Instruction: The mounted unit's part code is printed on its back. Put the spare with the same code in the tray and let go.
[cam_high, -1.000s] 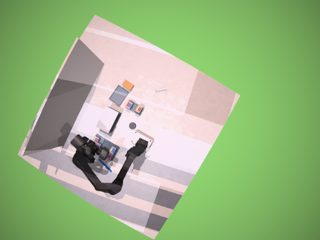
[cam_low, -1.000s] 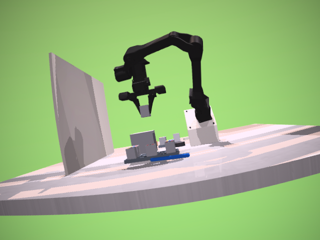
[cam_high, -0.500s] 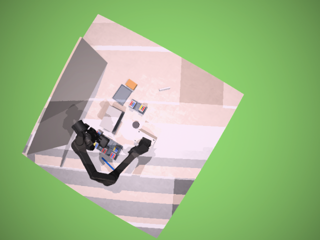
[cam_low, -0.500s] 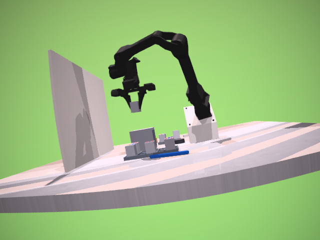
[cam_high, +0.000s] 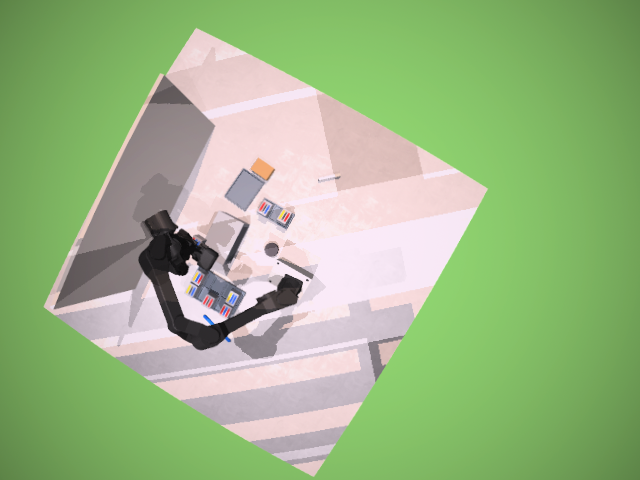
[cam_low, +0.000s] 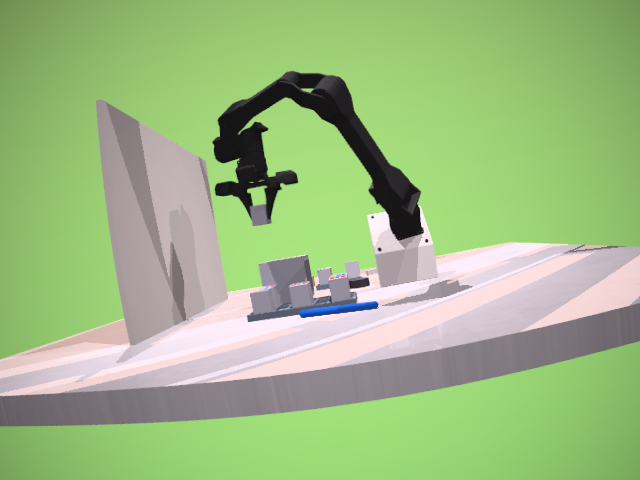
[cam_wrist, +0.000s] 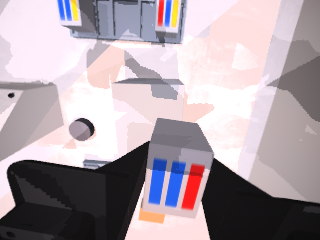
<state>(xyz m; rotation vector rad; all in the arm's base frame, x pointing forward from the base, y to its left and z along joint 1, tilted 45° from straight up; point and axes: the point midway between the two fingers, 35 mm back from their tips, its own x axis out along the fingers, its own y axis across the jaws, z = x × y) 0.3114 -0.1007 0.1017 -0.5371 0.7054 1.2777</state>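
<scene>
Now: gripper tip 230 mm to the left of the grey-rimmed tray, 190 mm above it and 20 mm past it. Round my gripper tip: grey spare block 20 mm above; grey mounted unit 140 mm below, 30 mm to the right, 30 mm behind; grey wall panel 220 mm ahead, 60 mm to the right, 30 mm above.
</scene>
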